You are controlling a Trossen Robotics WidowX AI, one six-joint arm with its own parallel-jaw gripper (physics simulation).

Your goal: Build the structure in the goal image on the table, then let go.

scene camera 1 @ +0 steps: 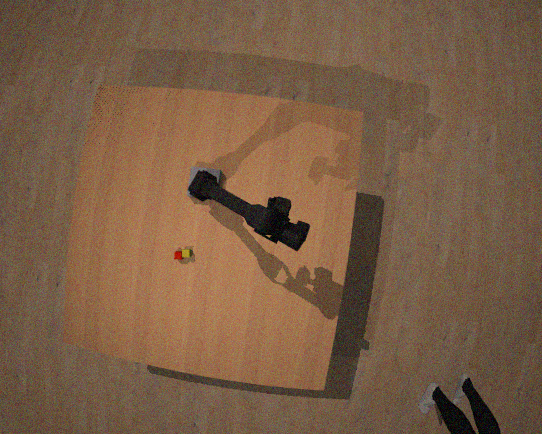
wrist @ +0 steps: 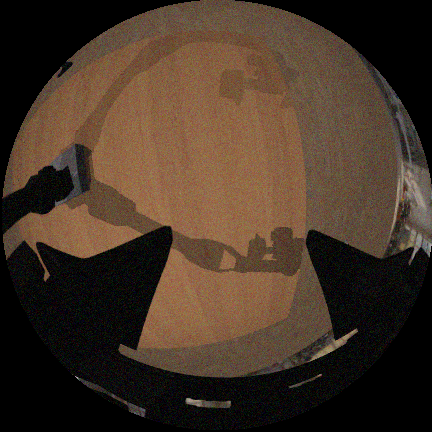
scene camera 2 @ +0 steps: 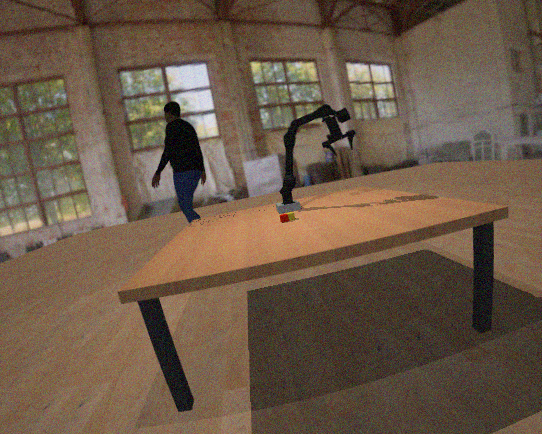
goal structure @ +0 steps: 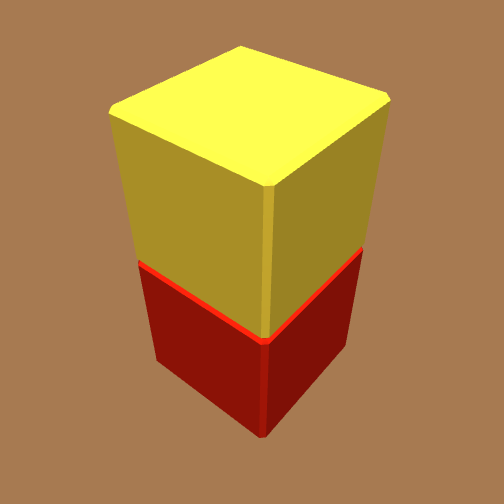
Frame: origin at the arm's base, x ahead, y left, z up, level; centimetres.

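Seen in the pictures: gripper, fingertip midpoint: [wrist: 243, 235] [scene camera 2: 344, 153]; arm's base at its link origin: [wrist: 63, 182] [scene camera 2: 288, 203].
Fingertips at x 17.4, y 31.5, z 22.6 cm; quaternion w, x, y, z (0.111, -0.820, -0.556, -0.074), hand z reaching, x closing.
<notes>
Pixels of each thing's top centre, then the offset from my fingertips to it. Level surfaces: height alone.
- small red block at its top centre: [scene camera 1: 178, 255] [scene camera 2: 283, 214] dy -44.3, dx +10.7, dz -23.6 cm
- small yellow block at its top centre: [scene camera 1: 185, 253] [scene camera 2: 289, 213] dy -40.8, dx +9.8, dz -23.6 cm
- table at its surface level: dz -26.9 cm
A small red block [scene camera 1: 178, 255] [scene camera 2: 284, 218] and a small yellow block [scene camera 1: 186, 253] [scene camera 2: 292, 217] sit side by side on the table [scene camera 1: 150, 310] [scene camera 2: 240, 250] [wrist: 200, 125], close together and seemingly touching. Whether one stands slightly higher is too small to tell. My gripper [scene camera 2: 340, 145] [wrist: 243, 235] is open and empty, high above the table, pointing downward. It is well to the right of the blocks in scene camera 1, where the arm hides its fingers. The blocks do not show in the wrist view.
The arm's grey base [scene camera 1: 213, 173] [scene camera 2: 295, 207] [wrist: 81, 167] stands on the table near the blocks. Arm shadows fall across the table top. A person [scene camera 2: 185, 145] in a dark top is beyond the table, and a person's legs [scene camera 1: 452, 412] show on the floor at lower right.
</notes>
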